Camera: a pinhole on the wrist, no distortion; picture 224 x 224 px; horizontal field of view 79.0 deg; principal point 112.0 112.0 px. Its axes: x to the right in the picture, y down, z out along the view. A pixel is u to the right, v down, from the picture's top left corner.
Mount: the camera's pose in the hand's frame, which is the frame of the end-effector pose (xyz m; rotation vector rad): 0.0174 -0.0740 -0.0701 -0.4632 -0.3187 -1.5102
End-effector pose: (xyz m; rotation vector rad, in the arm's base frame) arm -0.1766 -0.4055 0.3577 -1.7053 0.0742 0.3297
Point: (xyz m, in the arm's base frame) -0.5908 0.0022 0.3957
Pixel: outside the picture
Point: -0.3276 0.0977 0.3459
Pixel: 175 75
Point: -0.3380 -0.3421 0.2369
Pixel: 50 31
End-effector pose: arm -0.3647 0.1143 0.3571 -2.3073 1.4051 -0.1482
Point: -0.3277 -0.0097 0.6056
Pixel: behind the camera
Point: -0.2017 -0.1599 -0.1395
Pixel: 118 187
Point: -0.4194 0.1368 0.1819
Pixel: 83 82
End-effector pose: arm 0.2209 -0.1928 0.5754 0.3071 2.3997 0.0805
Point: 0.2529 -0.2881 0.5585
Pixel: 214 8
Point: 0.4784 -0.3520 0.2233
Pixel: 217 91
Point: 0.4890 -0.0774 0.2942
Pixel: 124 100
